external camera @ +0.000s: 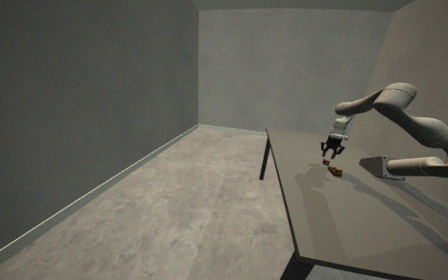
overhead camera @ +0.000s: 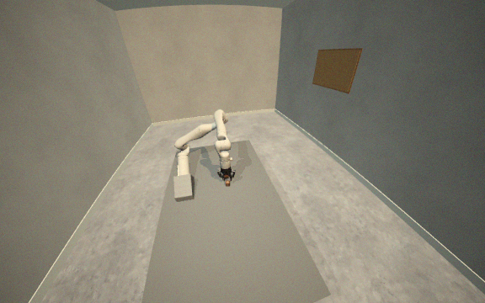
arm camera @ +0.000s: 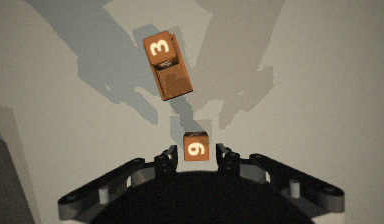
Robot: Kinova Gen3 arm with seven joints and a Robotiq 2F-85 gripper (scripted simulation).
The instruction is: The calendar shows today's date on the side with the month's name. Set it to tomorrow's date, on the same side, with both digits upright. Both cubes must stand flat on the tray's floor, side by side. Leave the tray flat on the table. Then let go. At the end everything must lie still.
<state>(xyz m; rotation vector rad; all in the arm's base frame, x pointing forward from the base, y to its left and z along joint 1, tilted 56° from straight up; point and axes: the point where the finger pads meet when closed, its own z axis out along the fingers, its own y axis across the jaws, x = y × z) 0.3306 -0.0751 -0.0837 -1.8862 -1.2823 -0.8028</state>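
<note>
Right now my hand is 50 mm above the digit cube. Round my hand: orange tray: 110 mm to the left, 50 mm below.
</note>
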